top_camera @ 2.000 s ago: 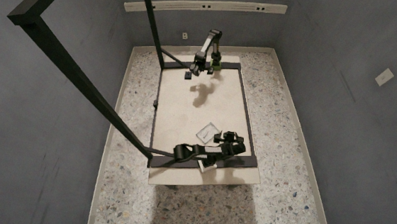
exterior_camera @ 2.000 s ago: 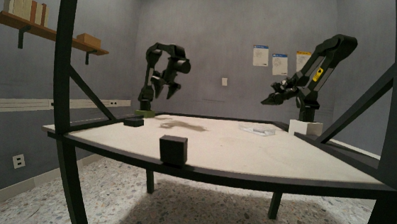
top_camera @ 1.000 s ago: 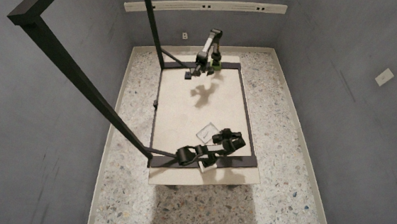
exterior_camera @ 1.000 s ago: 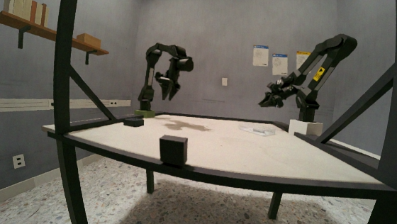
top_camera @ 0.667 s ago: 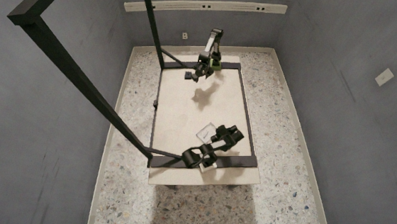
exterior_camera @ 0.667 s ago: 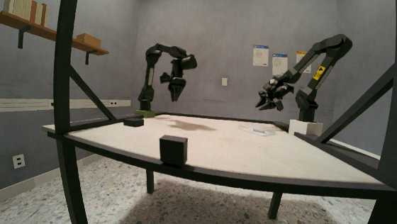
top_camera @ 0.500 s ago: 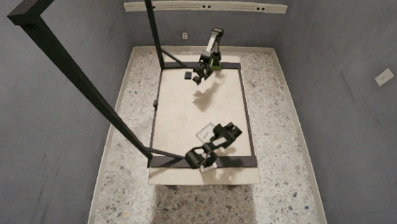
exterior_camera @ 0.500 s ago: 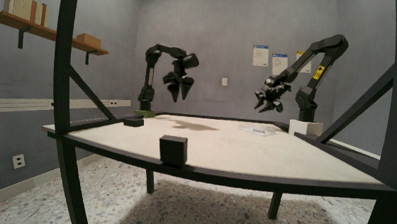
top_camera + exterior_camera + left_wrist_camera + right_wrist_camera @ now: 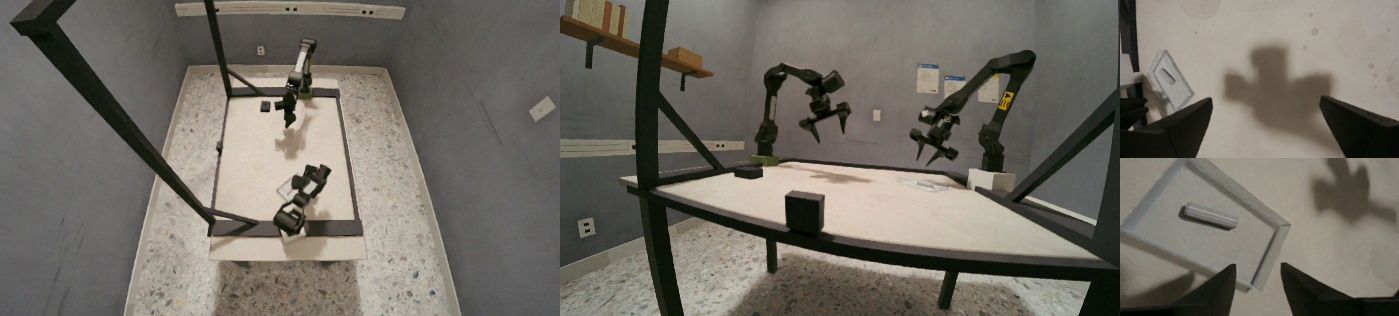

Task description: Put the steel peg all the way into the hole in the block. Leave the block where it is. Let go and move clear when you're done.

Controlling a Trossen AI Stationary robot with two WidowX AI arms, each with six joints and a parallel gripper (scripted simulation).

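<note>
Right now my right hand is 6 cm past the steel peg and 9 cm above it. From my right hand the other things lie so: dark block: 28 cm behind, 55 cm to the left, 8 cm below; then tray: 5 cm behind, 1 cm to the left, 9 cm below.
</note>
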